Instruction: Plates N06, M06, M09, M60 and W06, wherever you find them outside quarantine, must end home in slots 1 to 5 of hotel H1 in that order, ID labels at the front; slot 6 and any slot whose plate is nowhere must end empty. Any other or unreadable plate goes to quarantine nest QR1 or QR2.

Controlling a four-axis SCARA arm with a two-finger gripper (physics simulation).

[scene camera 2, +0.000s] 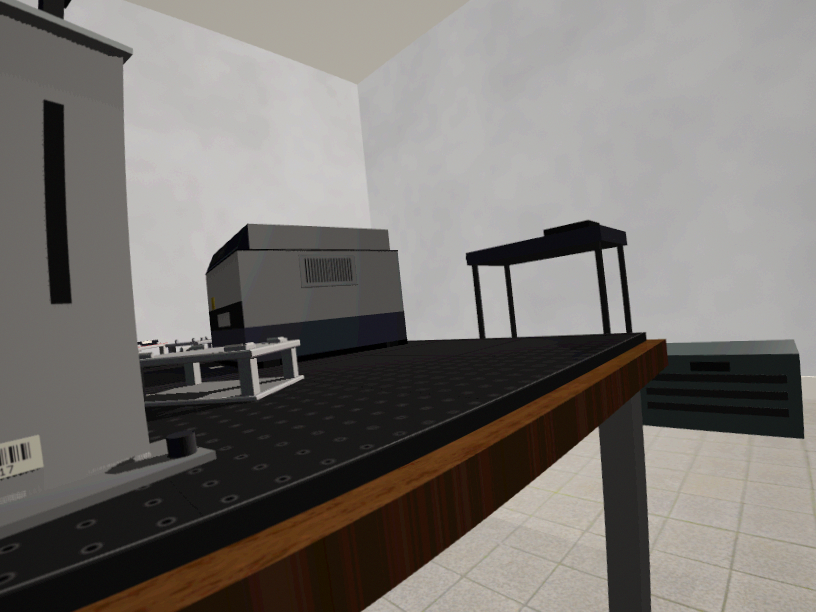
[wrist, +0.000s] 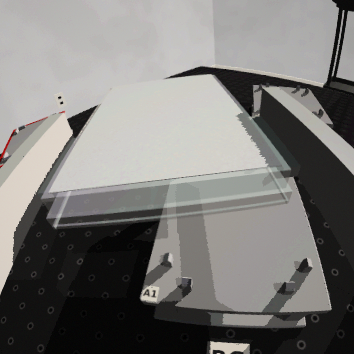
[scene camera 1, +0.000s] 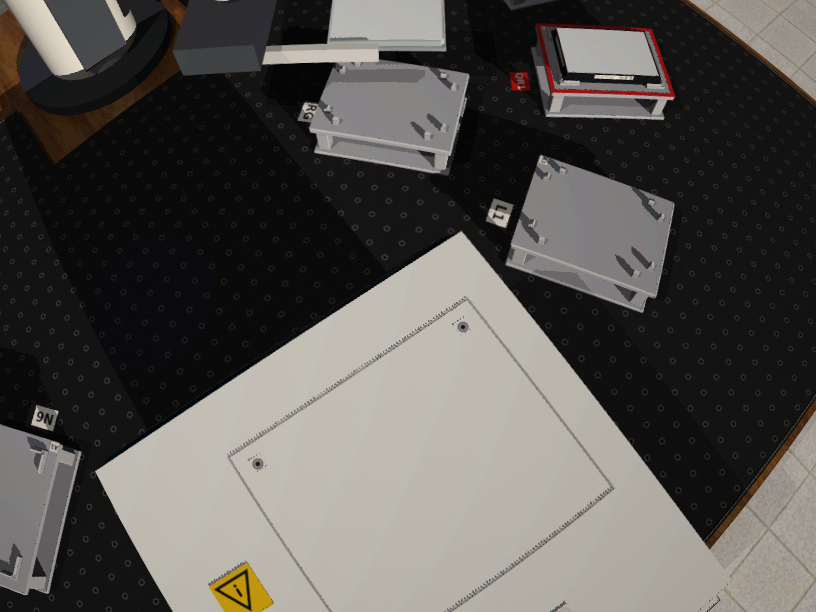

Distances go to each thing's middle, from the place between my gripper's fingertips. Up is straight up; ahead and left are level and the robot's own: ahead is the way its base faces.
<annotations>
Now: hand 42 cm short of the white box top (scene camera 1: 193, 522), 34 cm to the left of it and 9 cm below it.
</annotations>
